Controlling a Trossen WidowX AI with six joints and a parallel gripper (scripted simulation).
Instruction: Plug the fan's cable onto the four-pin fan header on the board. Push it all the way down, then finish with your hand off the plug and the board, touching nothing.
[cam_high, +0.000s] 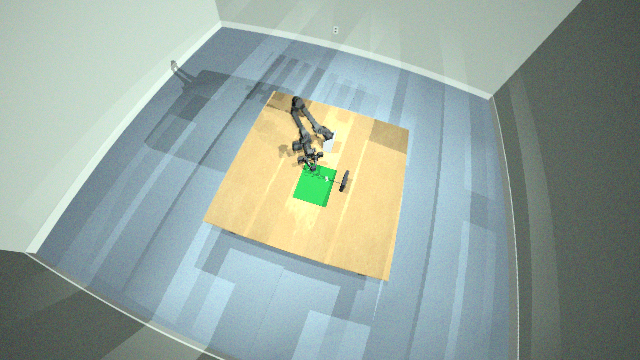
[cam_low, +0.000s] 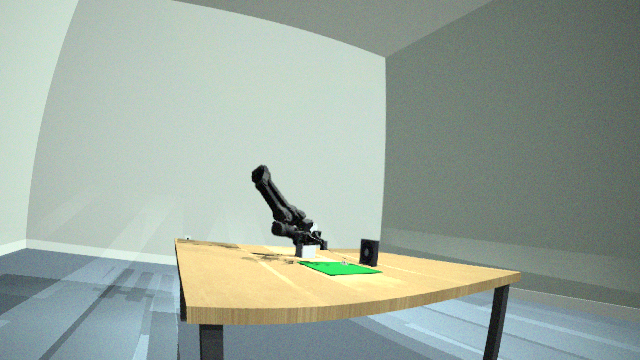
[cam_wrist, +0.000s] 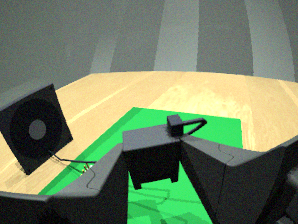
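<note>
My gripper tip is now 60 mm short of the green board, 40 mm to the right of it and 110 mm above it. The rest, counted from my gripper tip: black fan: 220 mm to the left, 40 mm below; fan cable plug: 10 mm below.
</note>
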